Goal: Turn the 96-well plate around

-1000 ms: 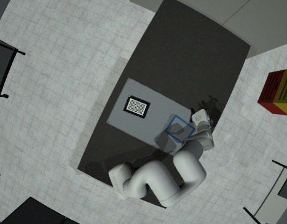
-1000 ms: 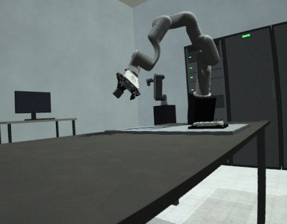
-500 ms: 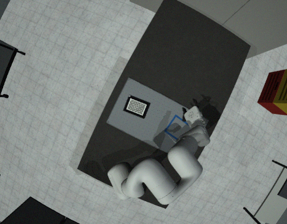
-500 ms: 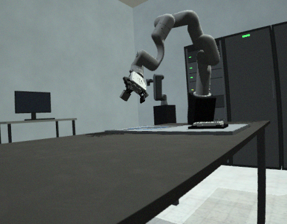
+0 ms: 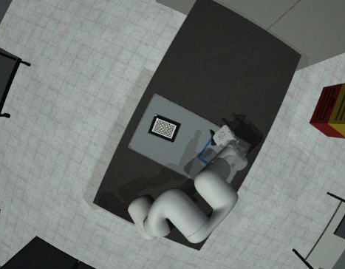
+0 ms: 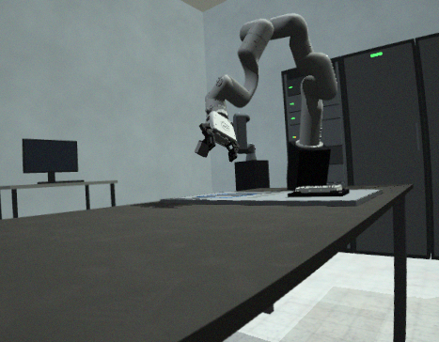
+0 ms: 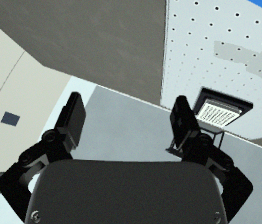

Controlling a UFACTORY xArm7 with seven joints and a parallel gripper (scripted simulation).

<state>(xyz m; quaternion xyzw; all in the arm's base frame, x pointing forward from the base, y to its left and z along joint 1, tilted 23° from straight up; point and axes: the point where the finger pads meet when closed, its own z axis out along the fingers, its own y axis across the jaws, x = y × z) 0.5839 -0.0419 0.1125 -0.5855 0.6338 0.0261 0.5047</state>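
The white 96-well plate lies 240 mm to the left of my hand, 170 mm behind it and 130 mm below it. Round my hand: black plate nest N1: 240 mm to the left, 170 mm behind, 150 mm below.
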